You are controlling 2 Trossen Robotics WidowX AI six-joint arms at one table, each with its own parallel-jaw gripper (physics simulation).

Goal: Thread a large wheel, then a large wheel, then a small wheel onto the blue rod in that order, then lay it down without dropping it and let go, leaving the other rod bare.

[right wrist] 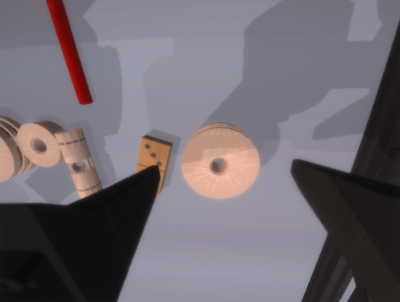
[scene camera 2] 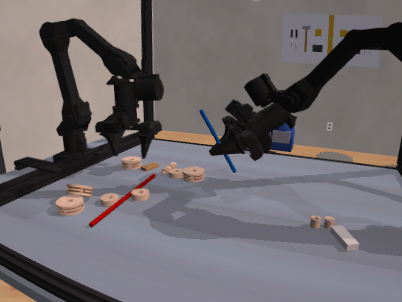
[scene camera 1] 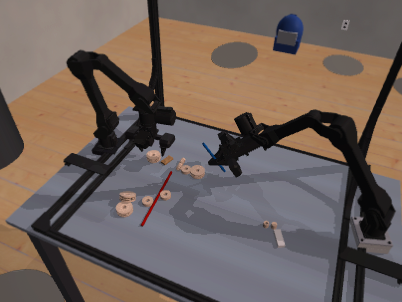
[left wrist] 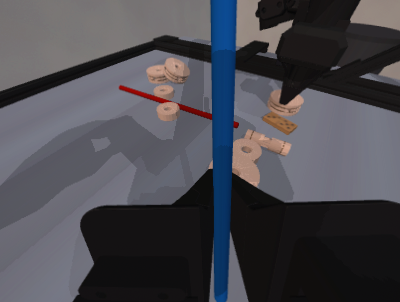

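Pixels of known places: left gripper, between the fingertips: (scene camera 2: 210,153) (scene camera 1: 208,163) (left wrist: 217,174); right gripper, between the fingertips: (right wrist: 224,168) (scene camera 2: 129,157) (scene camera 1: 152,153) (left wrist: 287,93); left arm's base, origin of its link: (scene camera 1: 371,230); right arm's base, origin of its link: (scene camera 2: 75,152) (scene camera 1: 108,144).
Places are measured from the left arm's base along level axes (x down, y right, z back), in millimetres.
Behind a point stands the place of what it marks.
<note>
My left gripper (scene camera 1: 214,161) @(z -535, x -25, y 211 mm) (scene camera 2: 215,151) @(z -535, x -25, y 211 mm) (left wrist: 217,174) @(z -535, x -25, y 211 mm) is shut on the bare blue rod (scene camera 1: 207,148) @(z -540, x -106, y 202 mm) (scene camera 2: 210,127) @(z -534, x -90, y 204 mm) (left wrist: 223,100) @(z -528, x -87, y 209 mm), held slanted above the table. My right gripper (scene camera 1: 154,150) @(z -764, x 18, y 287 mm) (scene camera 2: 130,155) @(z -764, x 18, y 287 mm) (right wrist: 224,168) @(z -764, x 18, y 287 mm) is open above a large wheel (scene camera 1: 153,156) @(z -758, x 23, y 276 mm) (scene camera 2: 132,162) @(z -749, x 25, y 264 mm) (right wrist: 220,162) @(z -761, x 41, y 294 mm) lying flat. Another large wheel (scene camera 1: 198,172) @(z -571, x 23, y 210 mm) (scene camera 2: 193,174) @(z -573, x 25, y 196 mm) lies beside a small wheel (scene camera 1: 186,169) @(z -621, x 42, y 239 mm) (scene camera 2: 175,173) @(z -621, x 32, y 216 mm). At the picture's left, one large wheel (scene camera 1: 124,209) @(z -798, x 25, y 6 mm) lies flat; another (scene camera 1: 127,196) @(z -795, x 1, y 43 mm) is tilted against it. Two small wheels (scene camera 1: 147,201) @(z -730, x 31, y 50 mm) (scene camera 1: 165,195) @(z -673, x 30, y 84 mm) flank the bare red rod (scene camera 1: 156,200) @(z -703, x 38, y 68 mm).
A domino (scene camera 1: 167,160) @(z -702, x 37, y 274 mm) (scene camera 2: 150,167) @(z -700, x 39, y 269 mm) (right wrist: 155,152) @(z -714, x 37, y 268 mm) lies beside the wheel under my right gripper. A slotted wooden cylinder (scene camera 1: 182,162) @(z -641, x 31, y 264 mm) (left wrist: 267,142) @(z -641, x 31, y 259 mm) (right wrist: 80,162) @(z -655, x 30, y 255 mm) lies near the small wheel. Two little spools (scene camera 2: 315,222) @(z -327, x 32, y 2 mm) (scene camera 2: 329,222) @(z -302, x 31, y 0 mm) stand beside a pale block (scene camera 2: 345,237) @(z -287, x 33, y -45 mm).
</note>
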